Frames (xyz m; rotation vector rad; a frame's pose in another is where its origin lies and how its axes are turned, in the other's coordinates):
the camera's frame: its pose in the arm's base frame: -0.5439 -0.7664 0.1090 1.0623 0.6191 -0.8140
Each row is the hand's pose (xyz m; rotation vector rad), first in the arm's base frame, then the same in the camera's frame.
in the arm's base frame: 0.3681 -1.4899 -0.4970 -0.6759 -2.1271 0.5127
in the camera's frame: 1.1863 0.2581 0.4985 0.4124 2.1504 -1.8446
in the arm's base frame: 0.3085 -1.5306 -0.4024 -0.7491 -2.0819 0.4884
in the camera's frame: 1.0903 0.2467 0.5679 0.5011 2.1754 -1.7939
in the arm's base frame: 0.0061 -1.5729 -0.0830 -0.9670 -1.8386 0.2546
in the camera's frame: 0.6828 0.1491 0.7081 0.8572 2.4024 -1.5558
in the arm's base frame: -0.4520 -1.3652 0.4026 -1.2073 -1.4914 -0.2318
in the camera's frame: -0.0110 0.0717 0.6693 -1.2099 -2.6804 0.9262
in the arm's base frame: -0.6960 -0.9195 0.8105 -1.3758 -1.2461 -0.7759
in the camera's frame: -0.5890 0.1918 0.3936 -1.1918 -2.7077 0.1423
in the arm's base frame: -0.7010 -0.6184 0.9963 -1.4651 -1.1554 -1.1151
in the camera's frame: -0.8194 0.3589 0.1833 -1.0823 -2.7365 -0.3091
